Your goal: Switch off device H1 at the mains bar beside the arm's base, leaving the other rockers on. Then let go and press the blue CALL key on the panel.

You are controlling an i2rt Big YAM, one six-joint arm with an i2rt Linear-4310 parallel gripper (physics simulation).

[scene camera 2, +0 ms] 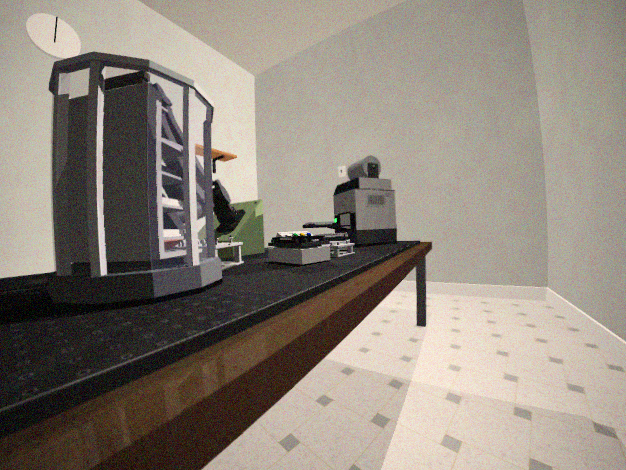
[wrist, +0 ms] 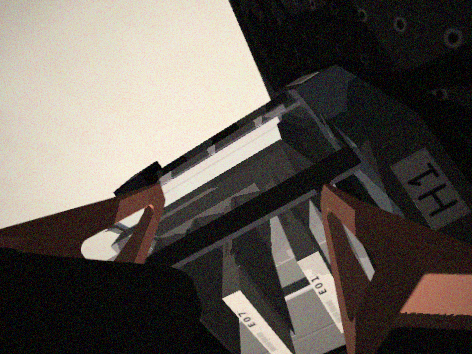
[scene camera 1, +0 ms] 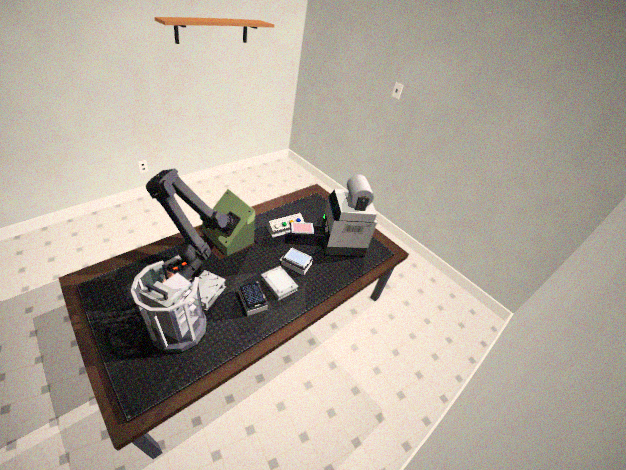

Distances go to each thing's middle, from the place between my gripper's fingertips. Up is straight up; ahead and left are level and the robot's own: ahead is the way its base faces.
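The grey rack tower [scene camera 1: 173, 328] stands 6 cm above my hand, 11 cm ahead of it and 4 cm to the right of it.
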